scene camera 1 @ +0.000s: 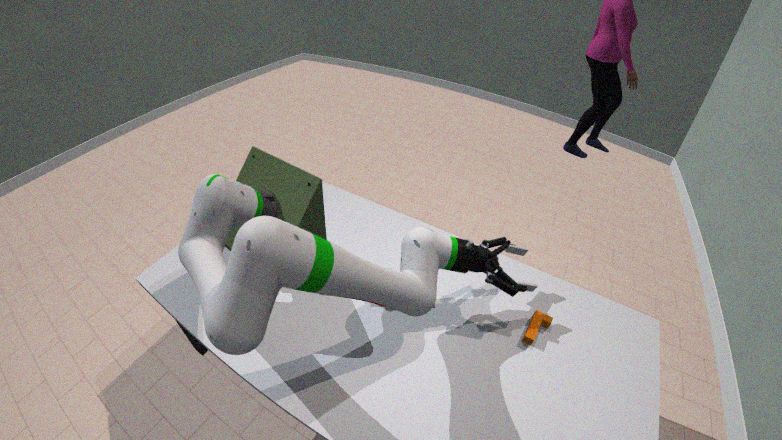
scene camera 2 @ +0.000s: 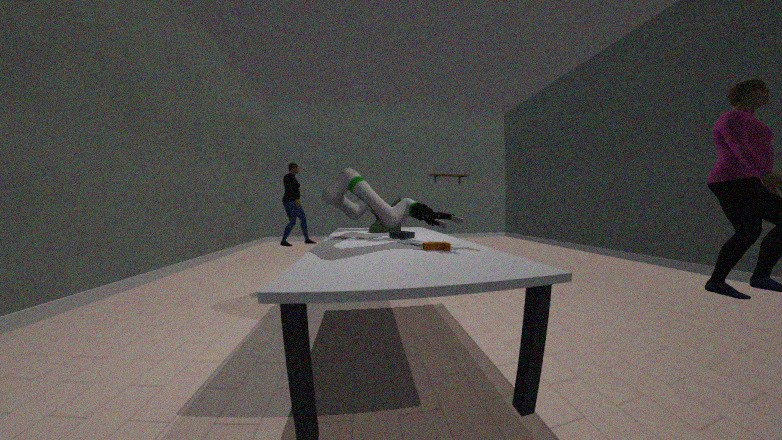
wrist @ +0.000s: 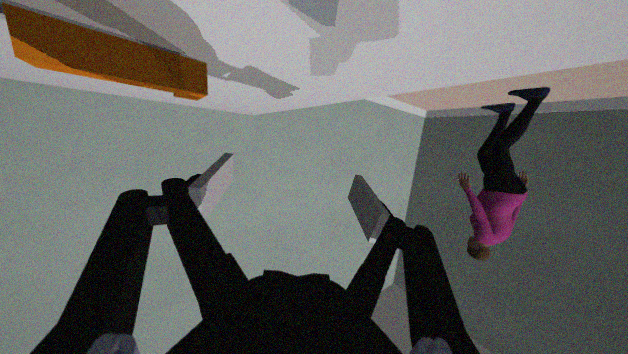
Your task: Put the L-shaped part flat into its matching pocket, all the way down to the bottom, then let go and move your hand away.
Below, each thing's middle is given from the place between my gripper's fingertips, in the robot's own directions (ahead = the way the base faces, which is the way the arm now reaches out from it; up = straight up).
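The orange L-shaped part (wrist: 44, 42) is 90 mm ahead of my hand, and I find it 90 mm below my hand and 130 mm to the right of it.
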